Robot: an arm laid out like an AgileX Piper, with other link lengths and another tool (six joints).
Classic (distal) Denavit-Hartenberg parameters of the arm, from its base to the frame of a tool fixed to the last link. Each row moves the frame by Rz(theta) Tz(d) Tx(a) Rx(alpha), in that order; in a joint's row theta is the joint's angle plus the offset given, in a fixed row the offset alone. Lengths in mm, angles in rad.
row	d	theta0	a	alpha
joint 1	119.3	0	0	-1.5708
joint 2	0	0.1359	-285	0
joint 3	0	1.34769	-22.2	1.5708
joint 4	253.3	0	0	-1.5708
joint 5	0	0	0	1.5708
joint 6	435.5	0.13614	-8.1	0.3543
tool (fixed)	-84.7	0	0	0
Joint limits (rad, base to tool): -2.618..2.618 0..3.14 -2.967..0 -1.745..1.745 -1.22..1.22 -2.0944..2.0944
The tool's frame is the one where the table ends.
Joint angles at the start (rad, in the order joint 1, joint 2, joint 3, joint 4, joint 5, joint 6):
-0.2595, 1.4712, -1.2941, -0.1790, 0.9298, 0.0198
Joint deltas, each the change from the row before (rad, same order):
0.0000, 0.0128, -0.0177, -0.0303, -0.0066, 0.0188
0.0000, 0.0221, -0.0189, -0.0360, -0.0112, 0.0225
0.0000, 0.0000, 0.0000, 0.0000, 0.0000, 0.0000
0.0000, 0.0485, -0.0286, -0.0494, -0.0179, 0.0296
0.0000, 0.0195, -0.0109, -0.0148, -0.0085, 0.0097
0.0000, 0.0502, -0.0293, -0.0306, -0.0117, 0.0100
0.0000, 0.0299, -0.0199, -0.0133, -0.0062, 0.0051
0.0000, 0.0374, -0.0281, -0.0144, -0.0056, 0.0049
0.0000, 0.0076, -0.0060, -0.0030, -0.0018, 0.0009
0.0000, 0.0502, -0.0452, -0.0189, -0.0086, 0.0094
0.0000, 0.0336, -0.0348, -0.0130, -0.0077, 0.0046
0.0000, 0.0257, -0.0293, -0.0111, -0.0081, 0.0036
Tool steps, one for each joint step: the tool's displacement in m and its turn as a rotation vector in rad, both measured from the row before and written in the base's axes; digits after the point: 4 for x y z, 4 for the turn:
0.0052, -0.0099, 0.0045, -0.0231, -0.0086, -0.0118
0.0065, -0.0115, 0.0020, -0.0258, -0.0053, -0.0129
0.0000, 0.0000, 0.0000, 0.0000, 0.0000, 0.0000
0.0104, -0.0156, -0.0041, -0.0325, 0.0049, -0.0145
0.0047, -0.0048, -0.0020, -0.0093, 0.0007, -0.0037
0.0095, -0.0099, -0.0077, -0.0218, 0.0134, -0.0005
0.0064, -0.0047, -0.0042, -0.0091, 0.0053, -0.0001
0.0083, -0.0055, -0.0047, -0.0102, 0.0056, 0.0002
0.0020, -0.0011, -0.0007, -0.0024, 0.0003, 0.0004
0.0136, -0.0078, -0.0033, -0.0141, -0.0021, -0.0013
0.0109, -0.0055, -0.0001, -0.0120, -0.0068, 0.0014
0.0096, -0.0046, 0.0015, -0.0113, -0.0095, 0.0021

